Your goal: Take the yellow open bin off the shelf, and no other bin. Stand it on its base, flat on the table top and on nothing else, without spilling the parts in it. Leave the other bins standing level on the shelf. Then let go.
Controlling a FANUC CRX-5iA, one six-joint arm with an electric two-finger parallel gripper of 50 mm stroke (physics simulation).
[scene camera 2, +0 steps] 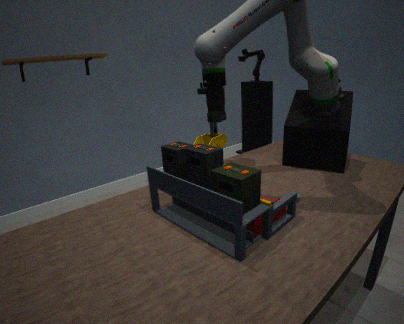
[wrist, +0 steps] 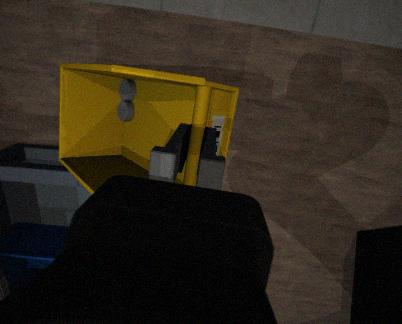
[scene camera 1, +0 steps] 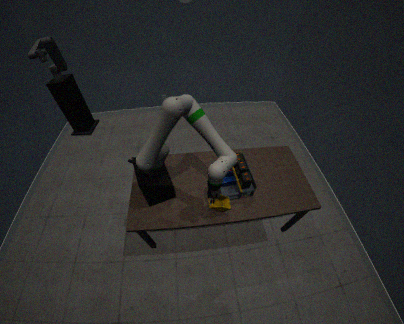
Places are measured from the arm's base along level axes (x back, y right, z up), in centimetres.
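Pixels of known places: gripper, fingertip midpoint: (scene camera 2: 214,135) (wrist: 196,140) (scene camera 1: 212,202); arm's base at its link origin: (scene camera 2: 323,107).
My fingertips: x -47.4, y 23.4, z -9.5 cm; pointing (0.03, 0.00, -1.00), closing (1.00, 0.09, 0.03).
Note:
Ahead of a thing's pixels: the offset from my fingertips to its top centre. "spot": to the spot under its first point. Level surfaces: height alone.
The yellow open bin (scene camera 1: 220,203) (scene camera 2: 204,138) (wrist: 82,112) is beside the near end of the shelf (scene camera 1: 242,195) (scene camera 2: 192,192) in scene camera 1. My gripper (scene camera 1: 213,198) (scene camera 2: 214,133) (wrist: 196,140) is shut on the bar at one end of this bin. Two grey round parts, an upper part {dx -8.9, dy +0.4, dz -11.2 cm} (wrist: 127,89) and a lower part {dx -8.7, dy -2.0, dz -11.0 cm} (wrist: 126,110), show inside the bin in the wrist view. The bin's base is hidden behind dark cases in scene camera 2, so its exact tilt and gap to the table top {dz -17.5 cm} (scene camera 1: 280,190) (scene camera 2: 115,270) (wrist: 300,115) cannot be told.
Dark cases with orange latches, a left case {dx -28.3, dy -19.4, dz +4.7 cm} (scene camera 2: 174,159), a middle case {dx -26.5, dy -30.5, dz +5.9 cm} (scene camera 2: 206,162) and an olive case {dx -25.1, dy -42.3, dz +2.2 cm} (scene camera 2: 237,185), stand on the shelf. A blue bin {dx -17.2, dy -29.6, dz -9.4 cm} (scene camera 1: 228,180) (wrist: 32,245) and red bins {spot: dx -22.3, dy -46.8, dz -13.2 cm} (scene camera 2: 255,226) are in it. The black robot pedestal (scene camera 1: 156,187) (scene camera 2: 317,137) (wrist: 377,275) stands nearby.

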